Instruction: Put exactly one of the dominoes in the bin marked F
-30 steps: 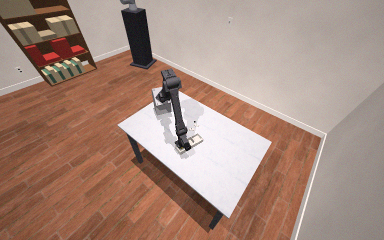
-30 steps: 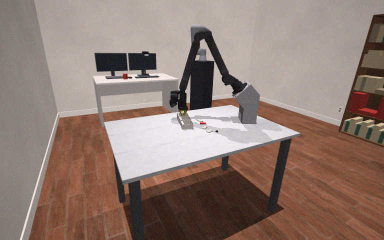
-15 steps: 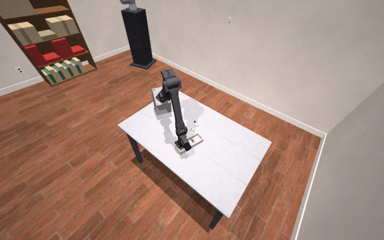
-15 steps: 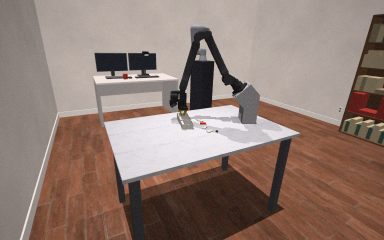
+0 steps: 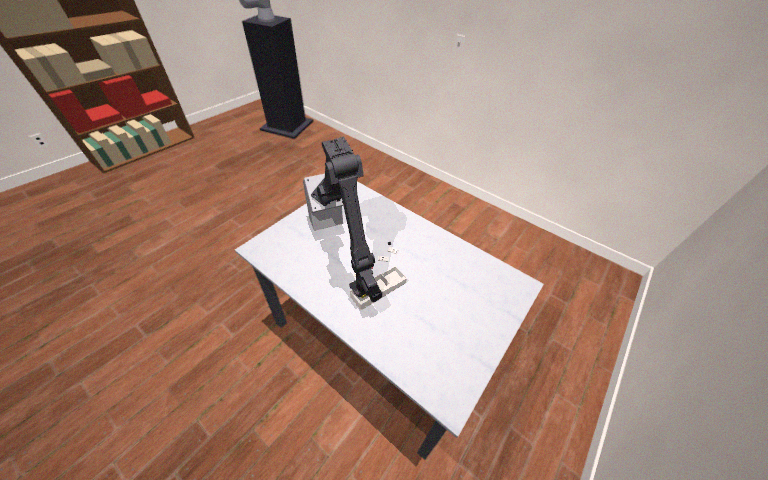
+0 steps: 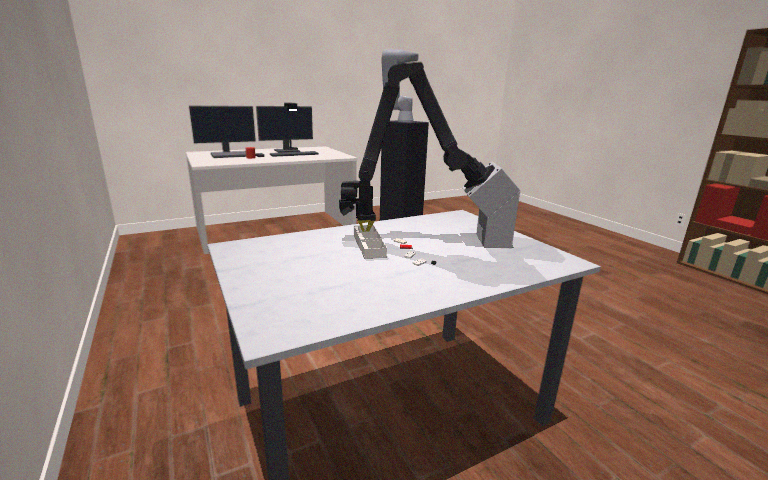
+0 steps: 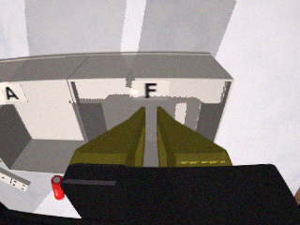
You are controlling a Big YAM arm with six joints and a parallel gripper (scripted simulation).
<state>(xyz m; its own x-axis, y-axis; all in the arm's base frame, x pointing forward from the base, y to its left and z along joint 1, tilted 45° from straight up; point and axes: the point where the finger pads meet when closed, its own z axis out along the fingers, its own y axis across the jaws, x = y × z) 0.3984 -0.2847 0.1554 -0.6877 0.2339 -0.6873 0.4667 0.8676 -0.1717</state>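
Now: hand 5 cm short of the long bin and 7 cm to the right of it. Also, from my hand: tiny black piece 35 cm to the left, 2 cm below; white domino 3 cm ahead, 31 cm to the left, 2 cm below; small red piece 4 cm behind, 19 cm to the left, 2 cm below.
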